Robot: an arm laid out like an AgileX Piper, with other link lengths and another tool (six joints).
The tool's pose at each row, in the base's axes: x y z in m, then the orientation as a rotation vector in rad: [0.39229 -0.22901 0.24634 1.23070 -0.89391 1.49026]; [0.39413 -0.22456 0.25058 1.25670 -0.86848 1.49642]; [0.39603 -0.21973 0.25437 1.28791 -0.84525 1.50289]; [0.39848 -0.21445 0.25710 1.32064 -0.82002 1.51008]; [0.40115 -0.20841 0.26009 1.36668 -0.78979 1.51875]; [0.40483 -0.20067 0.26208 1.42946 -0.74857 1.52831]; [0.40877 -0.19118 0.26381 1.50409 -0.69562 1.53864]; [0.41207 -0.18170 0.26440 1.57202 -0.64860 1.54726]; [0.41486 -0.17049 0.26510 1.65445 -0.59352 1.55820]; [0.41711 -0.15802 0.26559 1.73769 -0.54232 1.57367]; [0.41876 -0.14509 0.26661 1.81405 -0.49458 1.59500]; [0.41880 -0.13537 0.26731 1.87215 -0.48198 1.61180]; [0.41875 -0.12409 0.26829 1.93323 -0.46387 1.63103]
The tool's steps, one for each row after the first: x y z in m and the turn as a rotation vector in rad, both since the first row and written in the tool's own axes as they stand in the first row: [0.00509 -0.00276 -0.00277 0.02808 -0.00266 -0.01214]; [0.00982 -0.00570 -0.00597 0.05877 -0.00988 -0.02270]; [0.01361 -0.00933 -0.00969 0.09161 -0.01711 -0.03358]; [0.01781 -0.01335 -0.01401 0.13524 -0.03046 -0.04619]; [0.02140 -0.01884 -0.01988 0.19381 -0.04965 -0.06373]; [0.02512 -0.02504 -0.02738 0.26488 -0.07151 -0.08563]; [0.02774 -0.03067 -0.03529 0.32912 -0.09281 -0.10364]; [0.03086 -0.03625 -0.04494 0.40695 -0.12023 -0.12179]; [0.03407 -0.04165 -0.05595 0.48619 -0.14967 -0.13212]; [0.03791 -0.04657 -0.06744 0.56272 -0.17538 -0.13468]; [0.04075 -0.04911 -0.07641 0.61090 -0.20514 -0.12310]; [0.04421 -0.05196 -0.08681 0.66418 -0.23412 -0.11124]
